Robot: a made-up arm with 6 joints. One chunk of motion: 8 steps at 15 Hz.
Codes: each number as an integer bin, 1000 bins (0 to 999) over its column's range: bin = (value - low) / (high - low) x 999, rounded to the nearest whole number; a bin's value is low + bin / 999 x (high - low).
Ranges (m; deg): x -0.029..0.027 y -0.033..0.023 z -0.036..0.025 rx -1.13..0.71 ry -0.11..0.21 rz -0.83..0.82
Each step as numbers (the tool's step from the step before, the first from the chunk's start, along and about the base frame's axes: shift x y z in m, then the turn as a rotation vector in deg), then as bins.
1 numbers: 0.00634 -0.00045 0.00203 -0.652 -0.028 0.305
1 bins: 630 581 623 260 256 687
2 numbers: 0.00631 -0.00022 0.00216 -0.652 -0.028 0.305
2 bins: 630 585 625 260 256 687
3 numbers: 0.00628 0.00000 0.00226 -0.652 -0.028 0.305
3 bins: 629 589 627 260 256 687
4 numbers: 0.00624 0.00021 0.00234 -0.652 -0.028 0.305
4 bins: 629 592 628 260 256 687
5 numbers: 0.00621 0.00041 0.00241 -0.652 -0.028 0.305
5 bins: 628 596 629 260 256 687
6 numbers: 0.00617 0.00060 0.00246 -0.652 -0.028 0.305
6 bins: 627 599 630 260 256 687
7 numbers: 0.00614 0.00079 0.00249 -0.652 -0.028 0.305
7 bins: 627 603 630 260 256 687
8 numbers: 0.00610 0.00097 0.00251 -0.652 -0.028 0.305
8 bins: 626 606 631 260 256 687
